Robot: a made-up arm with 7 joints. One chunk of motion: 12 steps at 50 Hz.
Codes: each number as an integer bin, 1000 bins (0 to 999) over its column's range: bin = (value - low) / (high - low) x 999, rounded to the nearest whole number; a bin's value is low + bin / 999 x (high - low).
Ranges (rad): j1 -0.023..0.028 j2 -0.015..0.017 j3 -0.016..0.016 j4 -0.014..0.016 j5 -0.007..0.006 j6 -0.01..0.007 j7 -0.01..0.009
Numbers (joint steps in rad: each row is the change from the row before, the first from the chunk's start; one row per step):
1: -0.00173 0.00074 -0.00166 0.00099 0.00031 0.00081 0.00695
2: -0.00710 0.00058 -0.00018 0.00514 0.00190 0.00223 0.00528
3: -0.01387 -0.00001 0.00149 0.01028 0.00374 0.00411 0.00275
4: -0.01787 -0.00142 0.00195 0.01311 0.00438 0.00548 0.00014
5: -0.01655 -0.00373 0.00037 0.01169 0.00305 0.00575 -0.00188
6: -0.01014 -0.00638 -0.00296 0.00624 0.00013 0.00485 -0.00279
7: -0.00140 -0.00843 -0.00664 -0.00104 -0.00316 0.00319 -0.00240
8: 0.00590 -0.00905 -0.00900 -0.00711 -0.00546 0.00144 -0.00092
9: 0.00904 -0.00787 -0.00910 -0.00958 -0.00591 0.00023 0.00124
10: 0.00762 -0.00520 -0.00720 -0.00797 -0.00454 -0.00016 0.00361
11: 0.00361 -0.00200 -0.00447 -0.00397 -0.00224 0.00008 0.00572
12: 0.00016 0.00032 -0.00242 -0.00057 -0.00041 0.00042 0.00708
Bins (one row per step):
1: 417 491 448 499 562 635 891
2: 311 486 494 637 684 719 803
3: 179 468 546 809 825 829 670
4: 100 424 560 903 875 910 533
5: 126 352 511 855 772 926 427
6: 252 269 407 674 548 873 379
7: 423 205 292 432 295 775 400
8: 566 186 219 229 118 672 477
9: 628 223 215 147 84 601 591
10: 600 306 275 201 189 578 716
11: 521 406 360 334 366 592 827
12: 454 478 424 447 506 612 898

